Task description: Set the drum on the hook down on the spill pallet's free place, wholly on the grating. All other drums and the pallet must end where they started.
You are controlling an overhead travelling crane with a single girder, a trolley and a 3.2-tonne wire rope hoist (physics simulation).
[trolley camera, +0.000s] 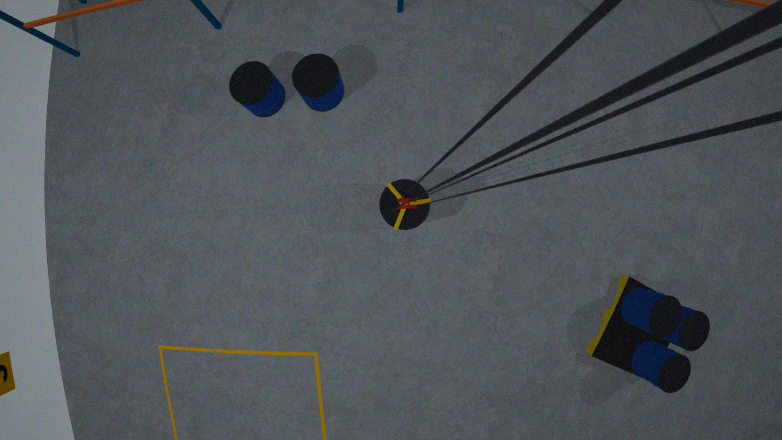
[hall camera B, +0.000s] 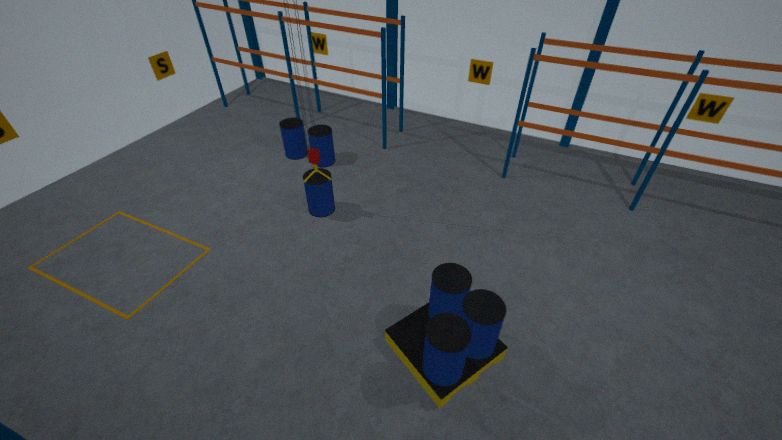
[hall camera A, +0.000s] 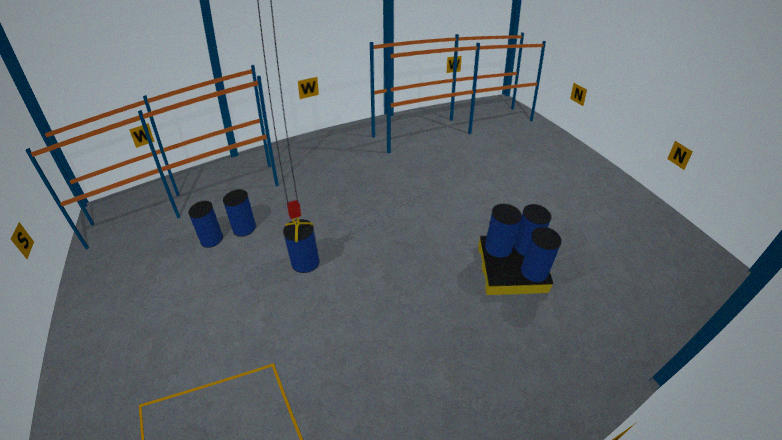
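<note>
My gripper, a yellow three-armed drum grab under the red hook block, is shut on a blue drum with a black top. The drum is upright, at or close above the floor; a gap cannot be told. The spill pallet, yellow with black grating, stands well apart, right in hall camera A. It bears three upright drums. Its free place is the corner toward the hanging drum in hall camera B.
Two more blue drums, one beside the other, stand near a rack. Another rack stands along the W wall. A yellow outline marks the floor.
</note>
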